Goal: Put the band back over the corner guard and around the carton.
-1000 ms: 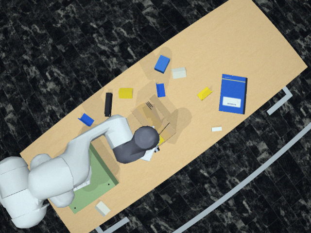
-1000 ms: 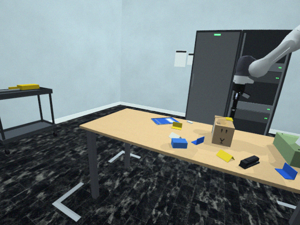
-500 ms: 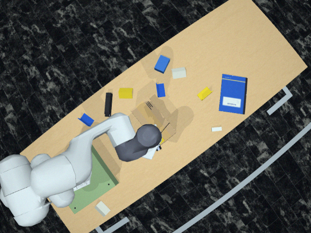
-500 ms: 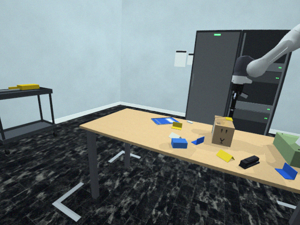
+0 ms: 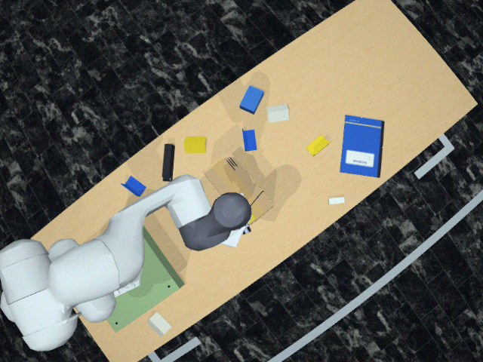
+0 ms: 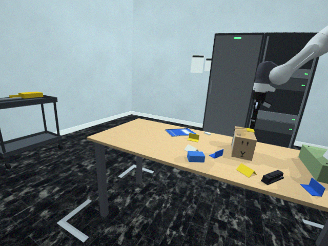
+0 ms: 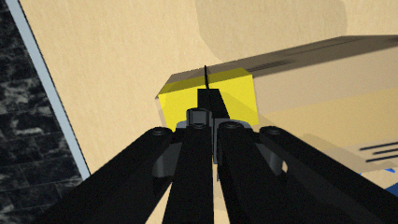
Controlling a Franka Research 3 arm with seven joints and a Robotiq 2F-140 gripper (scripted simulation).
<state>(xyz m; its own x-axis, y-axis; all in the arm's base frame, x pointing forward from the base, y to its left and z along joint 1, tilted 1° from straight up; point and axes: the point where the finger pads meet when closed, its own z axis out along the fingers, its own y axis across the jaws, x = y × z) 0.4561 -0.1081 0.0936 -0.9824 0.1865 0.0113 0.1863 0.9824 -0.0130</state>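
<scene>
Right now the yellow corner guard is 5 cm below my hand. Also, from my hand: brown carton: 11 cm below, 8 cm to the left, 4 cm ahead; blue box: 33 cm to the left, 29 cm ahead, 17 cm below.
</scene>
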